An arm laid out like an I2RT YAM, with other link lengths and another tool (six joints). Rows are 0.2 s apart.
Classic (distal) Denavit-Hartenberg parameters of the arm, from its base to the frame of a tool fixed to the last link. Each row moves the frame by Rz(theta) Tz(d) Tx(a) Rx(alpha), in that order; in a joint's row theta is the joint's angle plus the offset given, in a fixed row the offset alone. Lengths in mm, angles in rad.
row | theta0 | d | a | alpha
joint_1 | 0 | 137.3 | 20.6 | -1.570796
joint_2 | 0 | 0 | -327.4 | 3.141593
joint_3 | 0.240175 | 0 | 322.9 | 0
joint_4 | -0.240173 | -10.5 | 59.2 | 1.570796
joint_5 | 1.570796 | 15 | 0 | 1.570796
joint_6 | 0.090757 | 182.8 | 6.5 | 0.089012
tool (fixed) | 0 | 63.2 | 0 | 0
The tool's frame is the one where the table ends.
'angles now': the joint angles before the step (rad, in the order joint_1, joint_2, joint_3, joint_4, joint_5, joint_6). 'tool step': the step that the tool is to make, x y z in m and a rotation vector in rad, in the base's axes. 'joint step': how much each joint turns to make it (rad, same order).
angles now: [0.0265, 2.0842, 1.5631, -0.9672, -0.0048, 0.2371]
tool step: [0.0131, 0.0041, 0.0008, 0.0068, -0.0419, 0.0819]
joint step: [0.0000, 0.0001, 0.0001, 0.0411, -0.0141, -0.0809]
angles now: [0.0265, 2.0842, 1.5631, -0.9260, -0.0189, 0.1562]
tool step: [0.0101, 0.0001, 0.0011, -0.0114, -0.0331, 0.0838]
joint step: [-0.0008, -0.0001, 0.0000, 0.0312, 0.0004, -0.0855]
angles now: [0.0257, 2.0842, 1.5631, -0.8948, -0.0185, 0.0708]
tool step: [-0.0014, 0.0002, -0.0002, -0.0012, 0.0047, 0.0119]
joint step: [0.0000, 0.0001, 0.0000, -0.0049, -0.0007, -0.0119]
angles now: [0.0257, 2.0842, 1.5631, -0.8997, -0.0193, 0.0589]
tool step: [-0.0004, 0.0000, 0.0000, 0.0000, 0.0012, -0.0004]
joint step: [0.0000, -0.0001, -0.0001, -0.0013, 0.0000, 0.0004]
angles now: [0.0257, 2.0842, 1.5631, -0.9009, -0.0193, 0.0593]
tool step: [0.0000, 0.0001, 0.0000, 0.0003, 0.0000, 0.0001]
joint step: [0.0000, 0.0000, 0.0000, 0.0000, -0.0003, 0.0000]
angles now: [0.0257, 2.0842, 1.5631, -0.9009, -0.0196, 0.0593]
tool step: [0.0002, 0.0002, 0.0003, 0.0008, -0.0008, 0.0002]
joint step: [0.0000, -0.0004, 0.0003, 0.0001, -0.0008, -0.0001]
